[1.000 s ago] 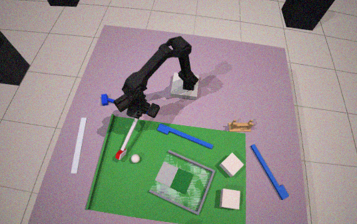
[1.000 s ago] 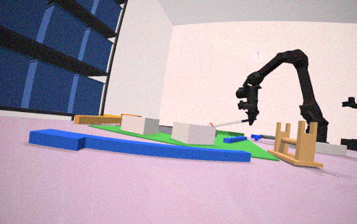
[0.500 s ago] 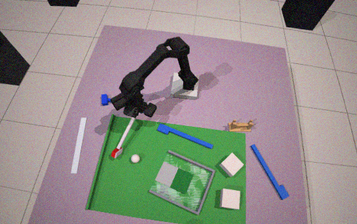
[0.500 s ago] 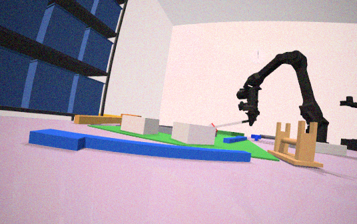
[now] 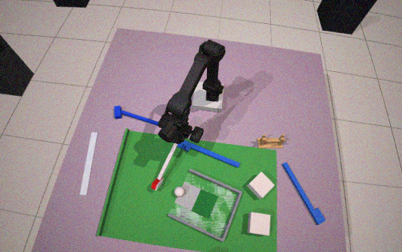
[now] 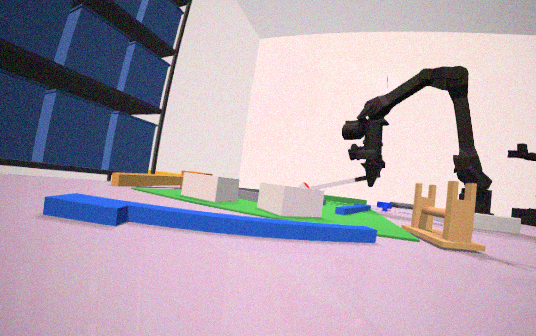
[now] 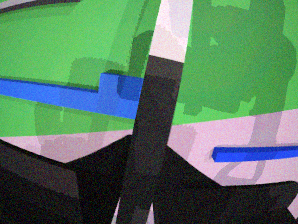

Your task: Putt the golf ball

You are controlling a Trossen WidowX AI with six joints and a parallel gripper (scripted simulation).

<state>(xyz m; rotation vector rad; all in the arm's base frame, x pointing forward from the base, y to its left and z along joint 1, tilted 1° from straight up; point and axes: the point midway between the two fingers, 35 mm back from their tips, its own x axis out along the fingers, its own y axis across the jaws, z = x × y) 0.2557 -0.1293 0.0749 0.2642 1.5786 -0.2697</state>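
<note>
Now: gripper tip 110 mm short of the red putter, 40 mm to the left of it and 10 mm above it. From my gripper tip the other things lie so: wooden stand (30 mm behind, 430 mm to the left, 40 mm below); then white golf ball (240 mm ahead, 10 mm to the left, 50 mm below); then white bar (140 mm ahead, 420 mm to the right, 70 mm below).
</note>
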